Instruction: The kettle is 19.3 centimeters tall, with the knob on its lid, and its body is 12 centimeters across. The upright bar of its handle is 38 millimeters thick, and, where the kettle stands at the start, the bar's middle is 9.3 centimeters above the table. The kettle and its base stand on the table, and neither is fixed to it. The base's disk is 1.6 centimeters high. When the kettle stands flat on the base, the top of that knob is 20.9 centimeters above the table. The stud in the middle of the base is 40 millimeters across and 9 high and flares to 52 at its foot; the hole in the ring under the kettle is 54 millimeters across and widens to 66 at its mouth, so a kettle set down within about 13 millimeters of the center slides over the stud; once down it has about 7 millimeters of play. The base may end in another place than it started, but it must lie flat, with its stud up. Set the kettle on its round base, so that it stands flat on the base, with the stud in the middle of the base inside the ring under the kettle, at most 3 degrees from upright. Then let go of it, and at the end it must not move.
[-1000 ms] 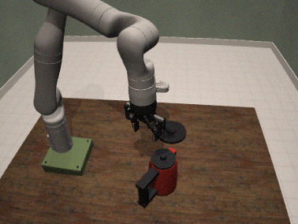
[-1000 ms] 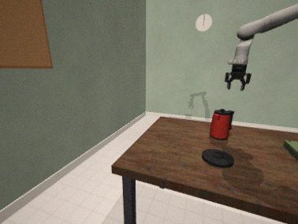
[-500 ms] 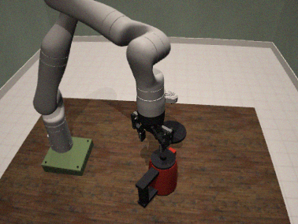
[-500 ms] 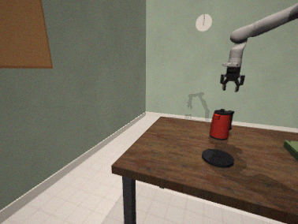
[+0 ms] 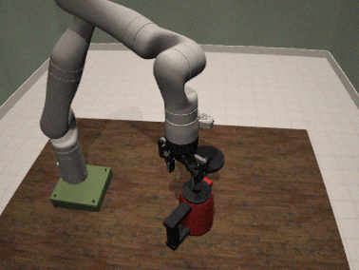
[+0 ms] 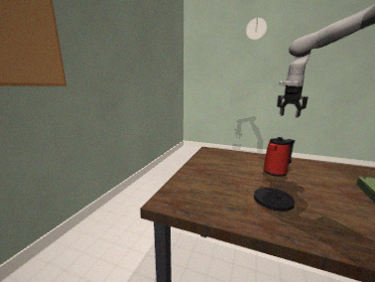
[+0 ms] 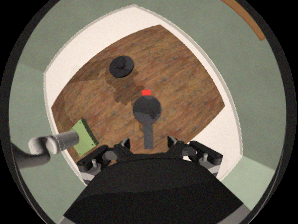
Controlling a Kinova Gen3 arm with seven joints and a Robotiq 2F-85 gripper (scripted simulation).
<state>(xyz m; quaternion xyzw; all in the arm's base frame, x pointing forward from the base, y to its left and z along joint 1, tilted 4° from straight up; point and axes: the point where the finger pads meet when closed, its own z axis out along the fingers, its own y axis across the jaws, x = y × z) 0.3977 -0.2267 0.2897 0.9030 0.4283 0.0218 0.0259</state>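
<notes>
Right now the red kettle is 20 mm ahead of my hand, 20 mm to the left of it and 210 mm below it. The rest, counted from my hand: round base: 100 mm ahead, 340 mm to the left, 300 mm below.
</notes>
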